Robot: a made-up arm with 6 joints.
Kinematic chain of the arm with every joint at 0, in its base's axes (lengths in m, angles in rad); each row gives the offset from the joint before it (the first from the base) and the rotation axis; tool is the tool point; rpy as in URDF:
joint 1: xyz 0 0 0.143 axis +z
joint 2: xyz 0 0 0 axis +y
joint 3: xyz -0.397 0 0.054 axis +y
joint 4: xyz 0.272 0 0.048 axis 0.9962 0 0.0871
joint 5: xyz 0 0 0 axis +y
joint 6: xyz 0.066 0 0.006 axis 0.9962 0 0.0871
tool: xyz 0 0 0 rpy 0 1.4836 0
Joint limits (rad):
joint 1: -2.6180..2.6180
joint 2: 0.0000..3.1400
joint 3: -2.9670..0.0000
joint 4: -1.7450..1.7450
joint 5: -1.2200..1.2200
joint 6: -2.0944..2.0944
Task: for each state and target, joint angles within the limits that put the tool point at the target. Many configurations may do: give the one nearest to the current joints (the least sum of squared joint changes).
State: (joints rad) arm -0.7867 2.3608 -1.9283 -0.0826 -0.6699 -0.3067
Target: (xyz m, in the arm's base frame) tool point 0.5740 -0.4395 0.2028
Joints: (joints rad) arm -0.6573 2.7558 -2.3785 -0.0818 -0.5331 -0.3067
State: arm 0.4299 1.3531 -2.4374 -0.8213 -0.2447 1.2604
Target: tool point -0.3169 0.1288 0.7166
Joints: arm -0.3256 0.4936 -1.9089 -0.9018 -0.4053 1.2604
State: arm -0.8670 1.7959 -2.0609 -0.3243 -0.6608 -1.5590
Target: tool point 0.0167 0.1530 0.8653
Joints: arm -1.6043 1.1861 -2.6802 -0.4063 -0.4538 -1.5590
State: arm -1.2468 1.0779 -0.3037 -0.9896 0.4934 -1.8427
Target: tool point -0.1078 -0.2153 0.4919
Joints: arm -1.9082 1.2075 -0.9696 -1.0981 0.5457 -1.8427
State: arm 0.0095 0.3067 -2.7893 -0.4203 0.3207 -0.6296
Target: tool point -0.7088 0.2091 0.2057
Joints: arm -0.2880 0.0000 -2.9639 -0.4223 0.0348 -0.6296
